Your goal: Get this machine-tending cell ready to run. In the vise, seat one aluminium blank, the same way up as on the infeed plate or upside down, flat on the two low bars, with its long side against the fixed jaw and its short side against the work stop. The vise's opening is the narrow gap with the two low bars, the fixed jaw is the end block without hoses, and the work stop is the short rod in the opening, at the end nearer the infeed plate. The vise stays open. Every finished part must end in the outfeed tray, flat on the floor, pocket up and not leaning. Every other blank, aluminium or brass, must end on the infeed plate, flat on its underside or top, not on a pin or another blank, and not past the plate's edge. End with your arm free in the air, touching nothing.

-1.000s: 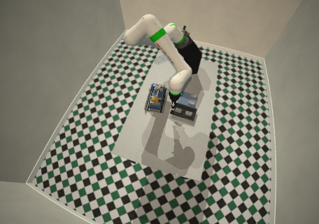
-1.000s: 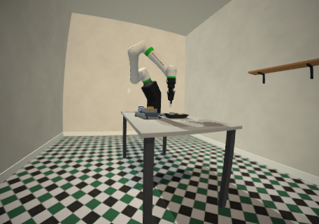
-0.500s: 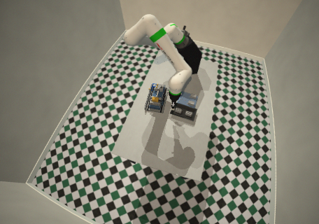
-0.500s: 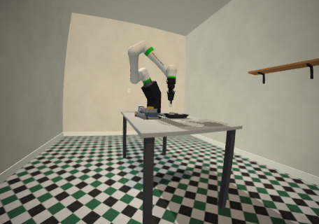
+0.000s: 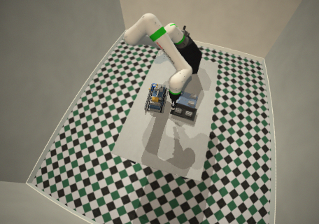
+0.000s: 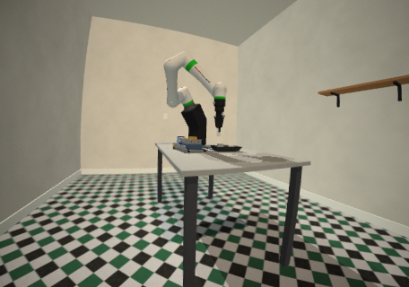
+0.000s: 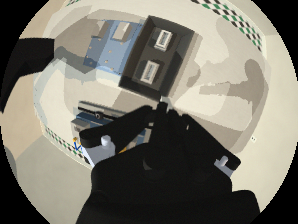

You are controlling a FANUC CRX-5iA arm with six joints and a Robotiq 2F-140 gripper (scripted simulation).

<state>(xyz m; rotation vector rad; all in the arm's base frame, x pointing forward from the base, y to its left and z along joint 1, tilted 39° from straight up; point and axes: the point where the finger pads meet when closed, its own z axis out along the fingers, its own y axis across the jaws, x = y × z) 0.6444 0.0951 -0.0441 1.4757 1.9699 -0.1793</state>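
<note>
Now: the brass blank 20 cm to the right of my hand, 6 cm below it and 5 cm behind it.
</note>
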